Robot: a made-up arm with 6 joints. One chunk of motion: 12 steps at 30 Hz.
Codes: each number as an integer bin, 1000 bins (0 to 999) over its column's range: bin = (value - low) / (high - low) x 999, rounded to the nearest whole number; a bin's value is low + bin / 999 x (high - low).
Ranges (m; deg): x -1.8..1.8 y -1.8..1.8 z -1.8..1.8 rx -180..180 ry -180..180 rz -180..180
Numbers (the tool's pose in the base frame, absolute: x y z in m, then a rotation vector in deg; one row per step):
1: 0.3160 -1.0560 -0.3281 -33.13 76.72 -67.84
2: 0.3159 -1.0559 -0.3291 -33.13 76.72 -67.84
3: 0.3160 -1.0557 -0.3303 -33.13 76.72 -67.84
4: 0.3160 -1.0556 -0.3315 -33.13 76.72 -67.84
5: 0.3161 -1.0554 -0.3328 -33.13 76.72 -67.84
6: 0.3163 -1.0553 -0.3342 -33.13 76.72 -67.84
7: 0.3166 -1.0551 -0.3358 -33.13 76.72 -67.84
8: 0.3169 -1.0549 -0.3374 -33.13 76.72 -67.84
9: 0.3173 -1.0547 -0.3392 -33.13 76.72 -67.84
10: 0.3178 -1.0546 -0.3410 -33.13 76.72 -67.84
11: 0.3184 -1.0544 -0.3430 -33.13 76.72 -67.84
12: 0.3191 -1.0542 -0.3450 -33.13 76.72 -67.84
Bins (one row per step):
1: 587 206 408 408 712 311
2: 587 206 408 408 712 311
3: 587 207 408 408 712 311
4: 587 207 408 408 712 311
5: 587 207 407 408 712 311
6: 587 207 407 408 712 311
7: 587 207 406 408 712 311
8: 587 207 406 408 712 311
9: 588 207 405 408 712 311
10: 588 207 405 408 712 311
11: 588 207 404 408 712 311
12: 588 207 404 408 712 311

